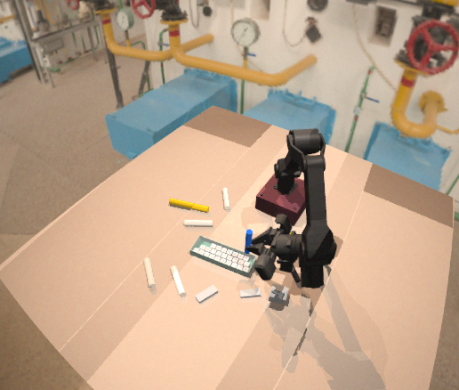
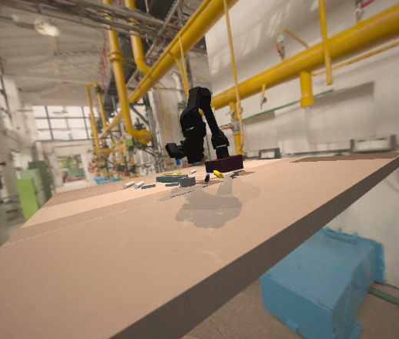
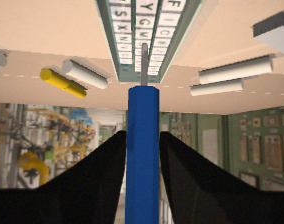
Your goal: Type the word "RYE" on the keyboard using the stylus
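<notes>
The grey block is 13 cm to the left of my gripper tip, 9 cm below it and 2 cm ahead of it. From my gripper tip the other things lie so: blue stylus 1 cm below.
</notes>
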